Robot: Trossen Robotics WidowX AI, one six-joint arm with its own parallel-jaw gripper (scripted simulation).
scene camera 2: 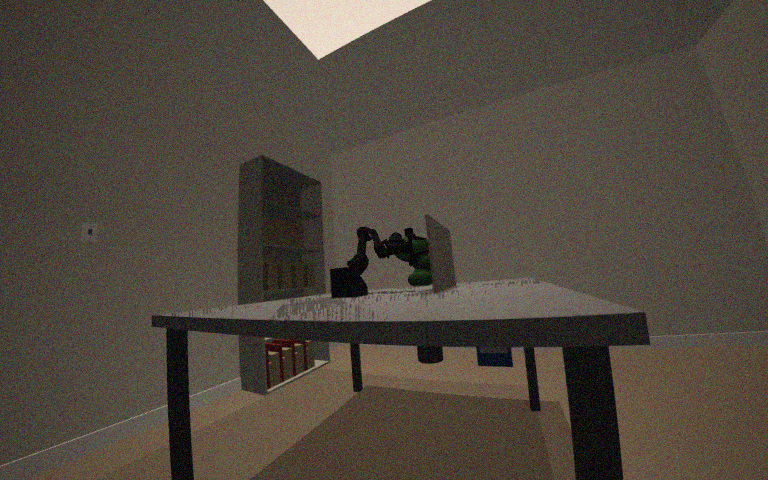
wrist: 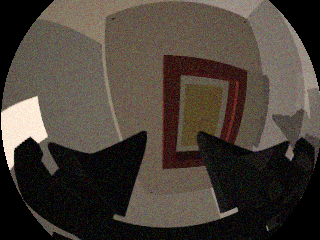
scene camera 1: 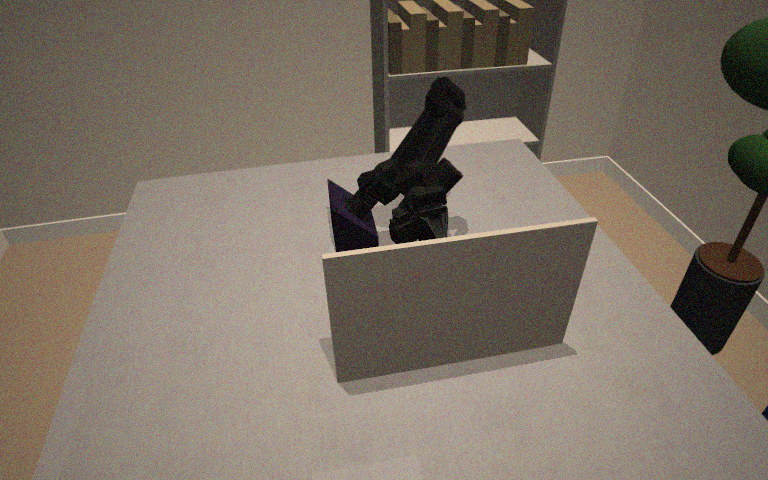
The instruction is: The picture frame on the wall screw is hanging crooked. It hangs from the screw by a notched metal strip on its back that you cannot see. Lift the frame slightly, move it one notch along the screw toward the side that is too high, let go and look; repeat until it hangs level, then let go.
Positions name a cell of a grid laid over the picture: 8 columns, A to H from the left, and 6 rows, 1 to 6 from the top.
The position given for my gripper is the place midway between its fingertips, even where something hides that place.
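Scene camera 1 shows my gripper (scene camera 1: E4) and a wall panel (scene camera 1: E4); scene camera 1 misses the red picture frame, hidden by the wall panel. Scene camera 2 shows the wall panel (scene camera 2: E4); scene camera 2 misses the red picture frame, hidden by the wall panel. The wrist view shows my gripper (wrist: E4), the red picture frame (wrist: F3) and the wall panel (wrist: D2).
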